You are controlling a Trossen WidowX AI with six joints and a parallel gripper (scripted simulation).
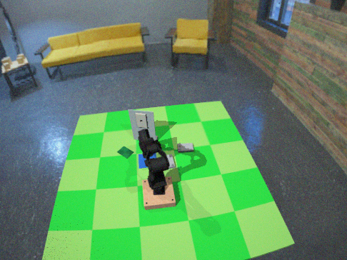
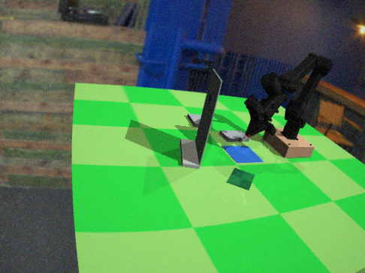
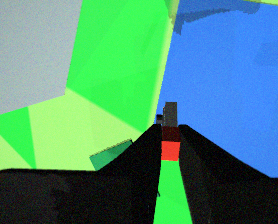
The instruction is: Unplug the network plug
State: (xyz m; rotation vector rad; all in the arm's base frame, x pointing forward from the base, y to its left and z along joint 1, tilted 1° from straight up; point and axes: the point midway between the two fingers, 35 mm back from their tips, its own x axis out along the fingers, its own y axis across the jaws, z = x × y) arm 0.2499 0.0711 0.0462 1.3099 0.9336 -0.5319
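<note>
My gripper tip is now 7 cm above the blue square and 1 cm past it. From my gripper tip the other things lie so: network plug: right at my gripper tip; then grey panel: 18 cm ahead, 5 cm above, 2 cm to the left.
</note>
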